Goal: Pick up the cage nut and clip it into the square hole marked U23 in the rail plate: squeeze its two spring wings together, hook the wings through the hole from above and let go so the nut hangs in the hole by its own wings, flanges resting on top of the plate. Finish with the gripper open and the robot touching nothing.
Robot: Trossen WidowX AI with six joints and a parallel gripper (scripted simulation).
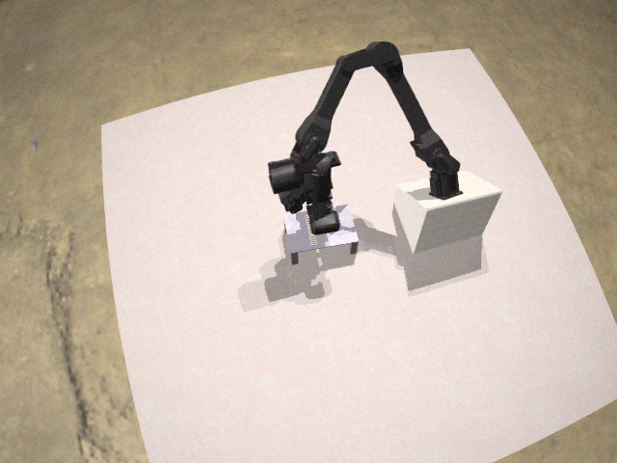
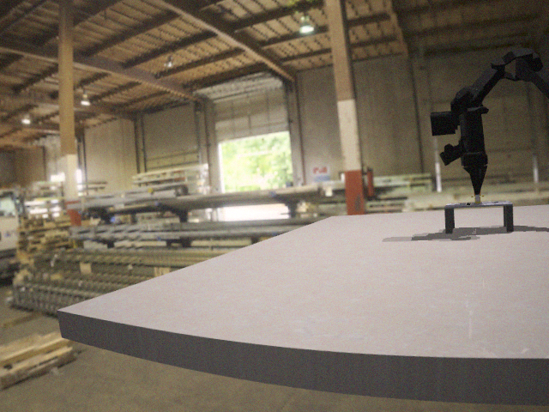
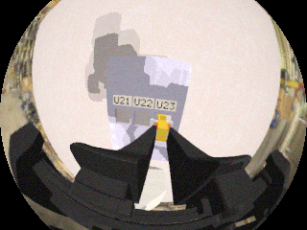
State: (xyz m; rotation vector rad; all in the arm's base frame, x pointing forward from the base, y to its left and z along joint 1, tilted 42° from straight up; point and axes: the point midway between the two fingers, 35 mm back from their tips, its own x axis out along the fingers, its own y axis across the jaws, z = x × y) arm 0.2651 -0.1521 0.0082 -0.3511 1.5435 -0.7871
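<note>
My gripper tip is now 1 cm above the cage nut. The rest, counted from my gripper tip: label (3 cm ahead, 2 cm to the left, 2 cm below).
</note>
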